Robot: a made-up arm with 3 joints.
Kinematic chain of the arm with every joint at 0, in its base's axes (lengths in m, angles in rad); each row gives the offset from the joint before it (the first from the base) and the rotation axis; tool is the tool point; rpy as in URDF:
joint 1: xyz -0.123 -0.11 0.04 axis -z
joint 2: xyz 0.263 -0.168 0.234 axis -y
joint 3: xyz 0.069 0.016 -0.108 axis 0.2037 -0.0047 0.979
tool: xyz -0.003 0.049 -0.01 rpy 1.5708 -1.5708 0
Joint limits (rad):
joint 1: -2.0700..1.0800
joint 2: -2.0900..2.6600
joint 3: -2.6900..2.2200
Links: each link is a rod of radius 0.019 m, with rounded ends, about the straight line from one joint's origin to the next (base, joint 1, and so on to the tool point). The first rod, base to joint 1, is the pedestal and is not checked.
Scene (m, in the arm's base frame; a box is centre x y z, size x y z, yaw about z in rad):
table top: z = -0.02
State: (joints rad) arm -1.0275 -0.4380 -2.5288
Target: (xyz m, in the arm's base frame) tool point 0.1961 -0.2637 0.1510
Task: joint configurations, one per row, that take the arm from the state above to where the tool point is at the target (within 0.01 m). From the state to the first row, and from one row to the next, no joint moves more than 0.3 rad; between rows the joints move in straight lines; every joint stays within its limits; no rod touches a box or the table.
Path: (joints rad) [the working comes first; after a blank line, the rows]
Joints at the target: 0.1491 -0.0296 -0.2741
Straight joint move there: clear.

1: -0.8804 -0.3870 -2.2470
2: -0.7333 -0.3359 -1.9651
3: -0.5863 -0.2849 -1.6833
4: -0.4392 -0.2338 -1.4015
5: -0.2921 -0.1828 -1.1196
6: -0.1450 -0.1317 -0.8378
7: 0.0020 -0.0807 -0.5559
8: 0.1491 -0.0296 -0.2741

